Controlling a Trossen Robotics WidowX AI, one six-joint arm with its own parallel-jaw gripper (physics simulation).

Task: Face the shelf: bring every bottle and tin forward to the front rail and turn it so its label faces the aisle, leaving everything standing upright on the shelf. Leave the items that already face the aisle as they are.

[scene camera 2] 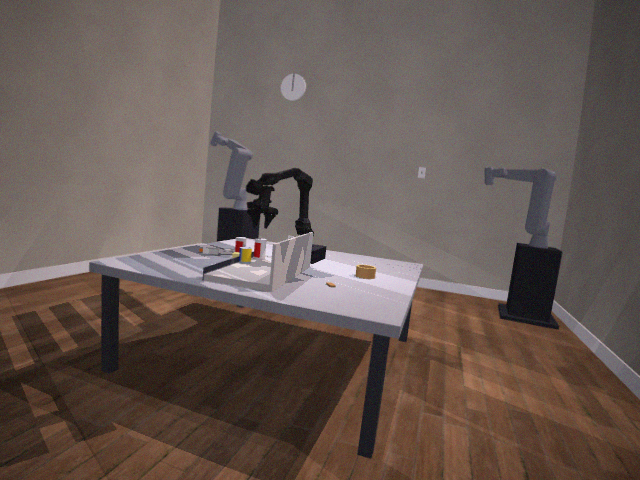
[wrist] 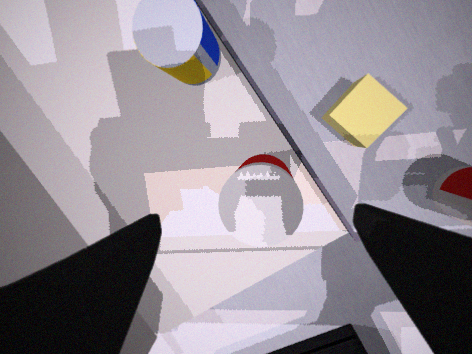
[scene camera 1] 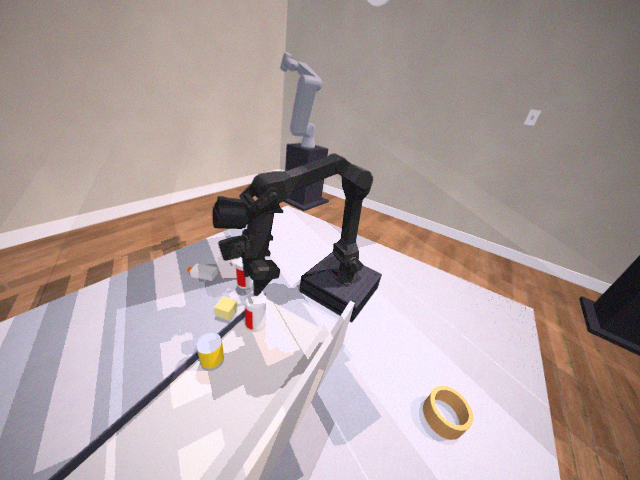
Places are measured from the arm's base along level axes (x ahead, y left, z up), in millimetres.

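Pixels of known places: gripper, fingertip midpoint: (scene camera 2: 259, 228) (wrist: 256, 217) (scene camera 1: 251, 285); arm's base at its link origin: (scene camera 1: 345, 277).
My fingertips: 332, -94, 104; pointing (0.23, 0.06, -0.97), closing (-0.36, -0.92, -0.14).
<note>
Ahead of a thing's pixels: the offset from my fingertips to its top centre, as dx, dy, dz. Level surfaces: height alone.
A white tin with red label @(-10, +5, -53) (scene camera 1: 255, 314) (scene camera 2: 259, 249) (wrist: 261, 205) stands upright inside the shelf near the dark front rail (scene camera 1: 139, 398) (scene camera 2: 219, 265) (wrist: 277, 120); its red shows at the tin's upper edge in the wrist view. My gripper (scene camera 1: 253, 286) (scene camera 2: 261, 225) (wrist: 256, 217) is open and empty above this tin. A yellow-and-blue tin @(+135, +19, -82) (scene camera 1: 210, 352) (scene camera 2: 245, 255) (wrist: 170, 30) stands inside the rail, blue side toward it. Another red-and-white tin @(-108, -181, -79) (scene camera 1: 241, 276) (scene camera 2: 240, 244) (wrist: 459, 187) stands outside the rail. A white bottle with orange cap @(-22, -325, -150) (scene camera 1: 205, 272) (scene camera 2: 209, 251) lies on its side outside the shelf.
A yellow block @(+14, -110, -140) (scene camera 1: 225, 308) (wrist: 367, 111) lies outside the rail. The shelf's tall pale panel (scene camera 1: 305, 390) (scene camera 2: 289, 262) stands opposite the rail. An orange ring @(-163, +516, -128) (scene camera 1: 430, 421) (scene camera 2: 365, 274) and a small orange piece @(+135, +456, -170) (scene camera 2: 330, 284) lie on the table @(dz -178) (scene camera 2: 382, 304) beyond the panel.
</note>
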